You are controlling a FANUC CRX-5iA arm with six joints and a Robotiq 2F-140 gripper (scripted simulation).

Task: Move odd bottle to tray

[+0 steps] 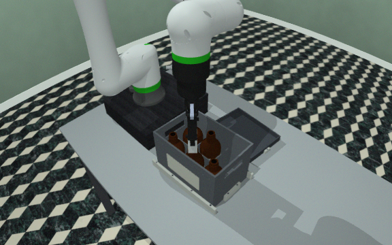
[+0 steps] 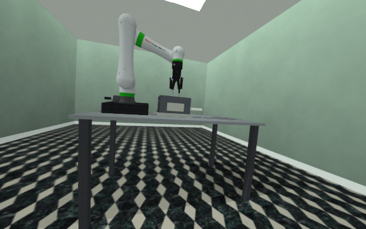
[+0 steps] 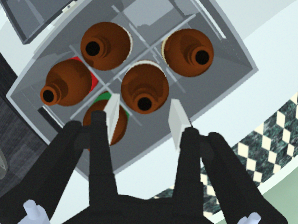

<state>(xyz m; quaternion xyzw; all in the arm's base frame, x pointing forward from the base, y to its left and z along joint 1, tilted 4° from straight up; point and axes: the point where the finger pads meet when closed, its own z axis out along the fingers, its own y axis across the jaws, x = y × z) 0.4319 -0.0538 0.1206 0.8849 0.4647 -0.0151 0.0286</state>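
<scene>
The crate is 120 mm below my hand, 40 mm to the left of it and 10 mm behind it. From my hand the other things lie so: glass bottle (120 mm below, 100 mm behind, 70 mm to the left); then brown bottle (120 mm below); then dark grey tray (300 mm to the left, 190 mm below, 60 mm behind).
</scene>
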